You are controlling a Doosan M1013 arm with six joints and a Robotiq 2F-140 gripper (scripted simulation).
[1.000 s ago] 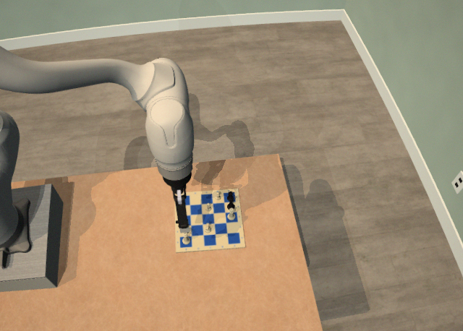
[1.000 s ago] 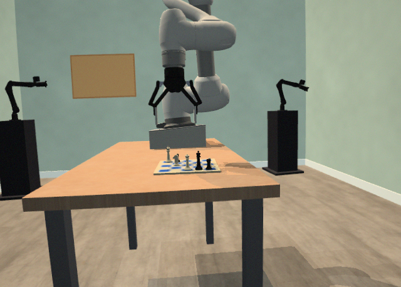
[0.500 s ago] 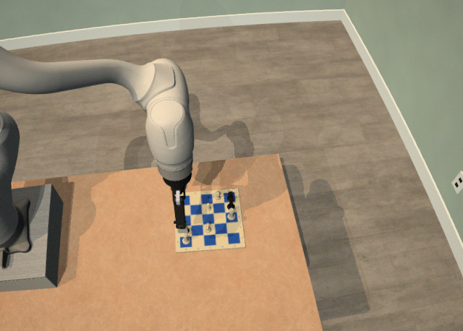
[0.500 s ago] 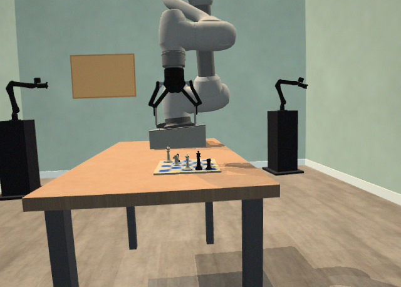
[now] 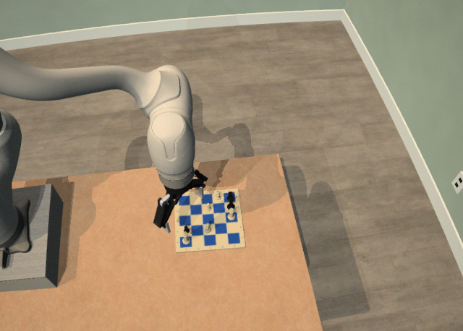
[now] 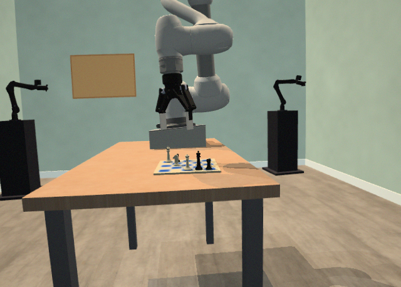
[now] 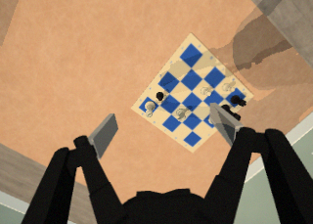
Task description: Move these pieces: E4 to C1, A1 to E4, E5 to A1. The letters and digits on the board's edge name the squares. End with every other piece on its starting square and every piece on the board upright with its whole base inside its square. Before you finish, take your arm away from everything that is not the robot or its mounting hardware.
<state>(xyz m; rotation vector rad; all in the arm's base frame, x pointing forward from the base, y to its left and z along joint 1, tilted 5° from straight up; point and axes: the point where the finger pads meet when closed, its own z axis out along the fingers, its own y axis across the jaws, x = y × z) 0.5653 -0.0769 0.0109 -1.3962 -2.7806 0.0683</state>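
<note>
The tall white piece lies 1 cm behind my hand, 3 cm to the right of it and 10 cm below it. Round my hand: chessboard (8 cm ahead, 3 cm to the left, 14 cm below).
</note>
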